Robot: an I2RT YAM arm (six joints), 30 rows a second.
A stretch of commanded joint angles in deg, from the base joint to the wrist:
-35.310, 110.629, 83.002, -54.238, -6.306, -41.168
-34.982, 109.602, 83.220, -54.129, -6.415, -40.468
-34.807, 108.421, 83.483, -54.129, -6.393, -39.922
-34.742, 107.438, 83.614, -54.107, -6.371, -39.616
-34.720, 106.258, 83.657, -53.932, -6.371, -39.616
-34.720, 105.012, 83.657, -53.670, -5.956, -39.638
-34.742, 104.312, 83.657, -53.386, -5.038, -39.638
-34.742, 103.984, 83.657, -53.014, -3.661, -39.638
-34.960, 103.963, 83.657, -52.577, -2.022, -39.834
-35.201, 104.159, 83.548, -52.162, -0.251, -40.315
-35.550, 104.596, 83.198, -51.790, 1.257, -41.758
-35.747, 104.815, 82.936, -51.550, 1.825, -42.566
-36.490, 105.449, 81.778, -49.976, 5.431, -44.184
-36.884, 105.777, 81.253, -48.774, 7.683, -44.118
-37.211, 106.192, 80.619, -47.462, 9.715, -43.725
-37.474, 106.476, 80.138, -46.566, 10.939, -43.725
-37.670, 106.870, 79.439, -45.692, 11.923, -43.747
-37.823, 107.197, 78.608, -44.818, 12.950, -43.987
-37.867, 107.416, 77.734, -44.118, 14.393, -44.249
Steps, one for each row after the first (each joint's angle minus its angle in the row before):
0.328, -1.027, 0.218, 0.109, -0.109, 0.700
0.175, -1.181, 0.263, 0.000, 0.022, 0.546
0.065, -0.983, 0.131, 0.022, 0.022, 0.306
0.022, -1.180, 0.043, 0.175, 0.000, 0.000
0.000, -1.246, 0.000, 0.262, 0.415, -0.022
-0.022, -0.700, 0.000, 0.284, 0.918, 0.000
0.000, -0.328, 0.000, 0.372, 1.377, 0.000
-0.218, -0.021, 0.000, 0.437, 1.639, -0.196
-0.241, 0.196, -0.109, 0.415, 1.771, -0.481
-0.349, 0.437, -0.350, 0.372, 1.508, -1.443
-0.197, 0.219, -0.262, 0.240, 0.568, -0.808
-0.743, 0.634, -1.158, 1.574, 3.606, -1.618
-0.394, 0.328, -0.525, 1.202, 2.252, 0.066
-0.327, 0.415, -0.634, 1.312, 2.032, 0.393
-0.263, 0.284, -0.481, 0.896, 1.224, 0.000
-0.196, 0.394, -0.699, 0.874, 0.984, -0.022
-0.153, 0.327, -0.831, 0.874, 1.027, -0.240
-0.044, 0.219, -0.874, 0.700, 1.443, -0.262

